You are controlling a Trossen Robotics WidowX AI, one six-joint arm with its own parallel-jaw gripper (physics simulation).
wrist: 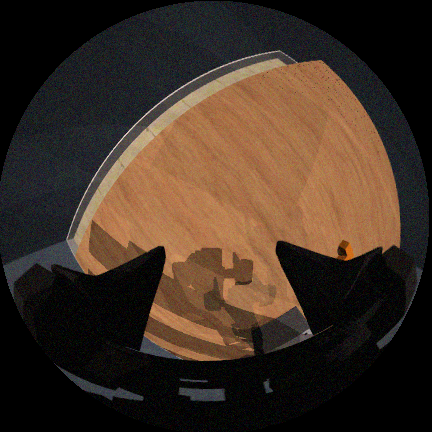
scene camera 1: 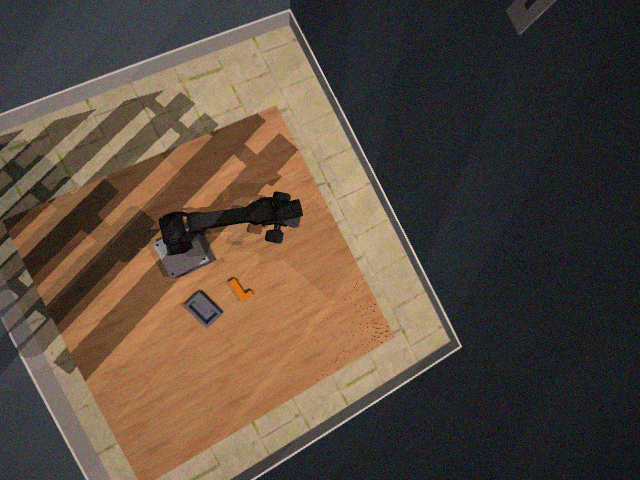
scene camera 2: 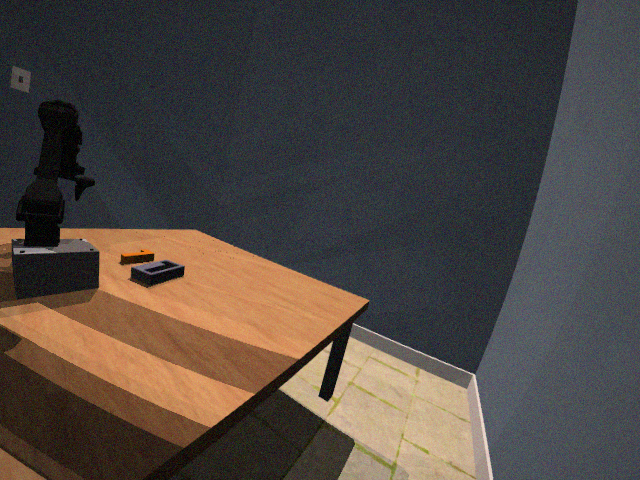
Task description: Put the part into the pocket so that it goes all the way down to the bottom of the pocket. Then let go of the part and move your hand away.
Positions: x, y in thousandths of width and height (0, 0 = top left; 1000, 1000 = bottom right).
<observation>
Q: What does my gripper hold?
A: Nothing.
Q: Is my gripper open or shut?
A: Open.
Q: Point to a grey pocket block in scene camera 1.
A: At 320, 645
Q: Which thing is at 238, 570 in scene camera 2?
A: A grey pocket block.
</observation>
